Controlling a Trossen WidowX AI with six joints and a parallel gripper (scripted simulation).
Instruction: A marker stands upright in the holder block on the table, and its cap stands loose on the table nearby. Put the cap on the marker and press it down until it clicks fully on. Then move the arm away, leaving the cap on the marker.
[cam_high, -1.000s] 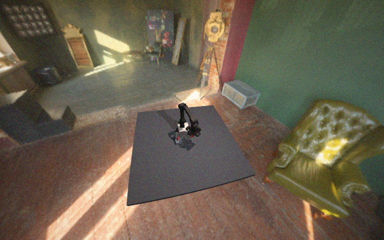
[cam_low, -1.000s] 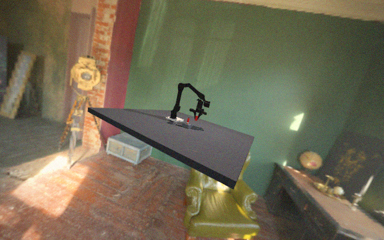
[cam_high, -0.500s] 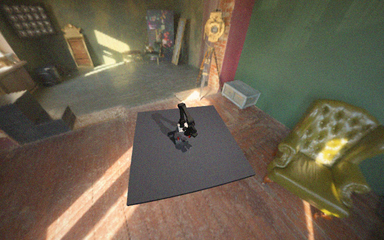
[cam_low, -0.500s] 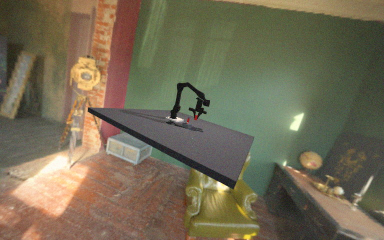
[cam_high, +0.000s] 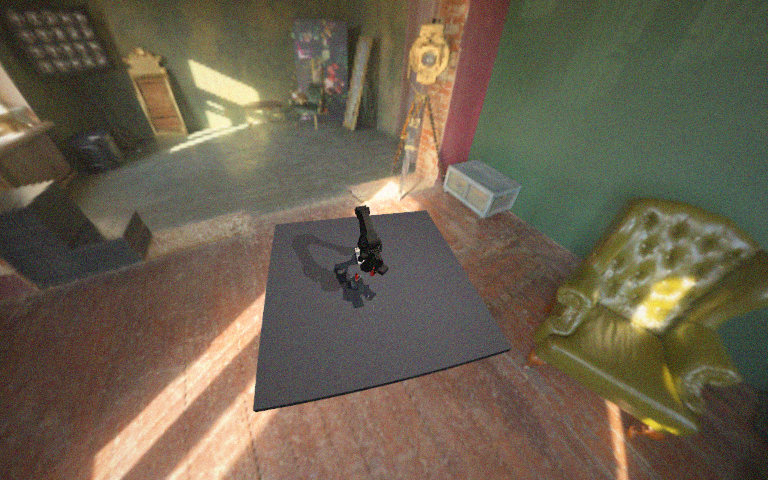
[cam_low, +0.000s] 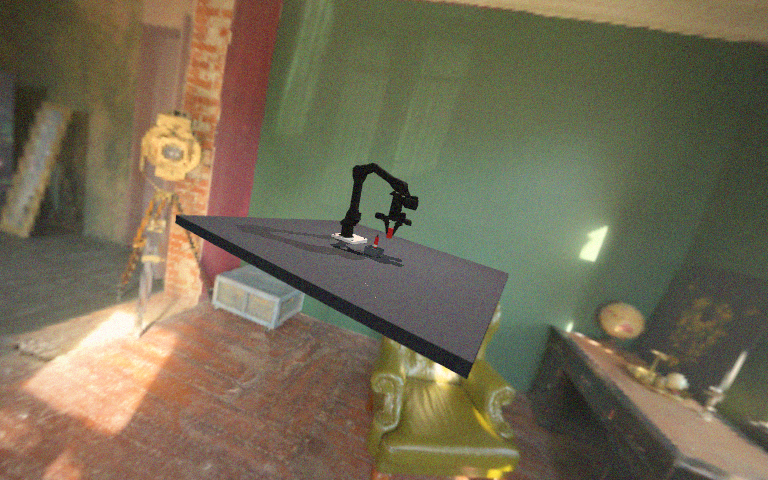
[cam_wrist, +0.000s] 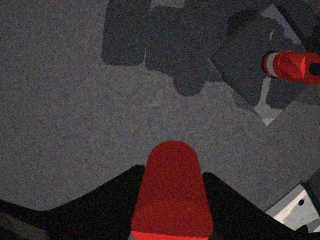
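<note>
My gripper tip is 10 cm to the left of the holder block and 8 cm above it. Also, from my gripper tip: red cap 1 cm above.
</note>
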